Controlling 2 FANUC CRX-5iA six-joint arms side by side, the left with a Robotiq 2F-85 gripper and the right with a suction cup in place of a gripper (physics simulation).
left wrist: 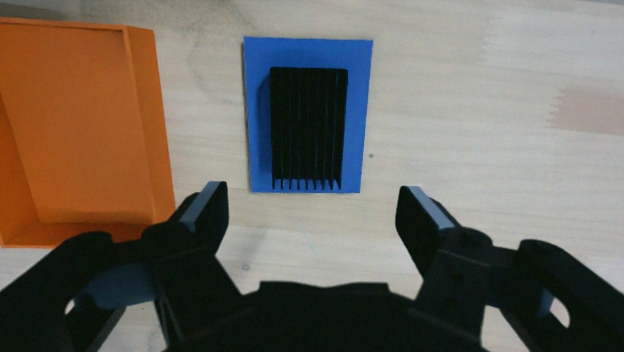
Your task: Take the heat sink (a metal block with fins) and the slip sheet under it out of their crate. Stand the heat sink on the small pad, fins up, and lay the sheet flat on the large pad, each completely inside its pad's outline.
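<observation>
The black heat sink stands on the small blue pad, its fins toward the camera. It shows inside the pad's outline, with its lower end close to the pad's lower edge. My left gripper is open and empty, its fingers wide apart, above and nearer to the camera than the pad. The slip sheet, the large pad, the sheet's crate and my right suction cup do not show in the left wrist view.
An orange crate stands left of the blue pad, with its visible floor bare. The left finger overlaps its lower right corner in the view. The pale wooden table lies around the pad.
</observation>
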